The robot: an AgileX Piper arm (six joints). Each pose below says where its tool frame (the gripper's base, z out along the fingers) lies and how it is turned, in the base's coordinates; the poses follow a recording.
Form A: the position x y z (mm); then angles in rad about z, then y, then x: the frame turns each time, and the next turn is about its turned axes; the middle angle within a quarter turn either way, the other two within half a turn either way.
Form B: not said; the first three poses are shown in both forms.
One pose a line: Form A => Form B
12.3 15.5 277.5 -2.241 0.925 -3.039 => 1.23 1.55 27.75 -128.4 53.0 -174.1
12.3 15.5 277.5 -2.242 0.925 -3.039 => 1.23 1.55 27.75 -128.5 53.0 -174.1
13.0 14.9 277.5 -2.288 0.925 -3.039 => 1.30 1.49 27.75 -131.1 53.0 -174.1
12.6 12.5 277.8 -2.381 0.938 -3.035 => 1.26 1.25 27.78 -136.4 53.7 -173.9
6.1 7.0 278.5 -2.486 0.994 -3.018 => 0.61 0.70 27.85 -142.4 57.0 -172.9
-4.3 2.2 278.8 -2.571 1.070 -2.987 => -0.43 0.22 27.88 -147.3 61.3 -171.1
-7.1 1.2 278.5 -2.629 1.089 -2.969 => -0.71 0.12 27.85 -150.6 62.4 -170.1
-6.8 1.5 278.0 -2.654 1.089 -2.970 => -0.68 0.15 27.80 -152.1 62.4 -170.2
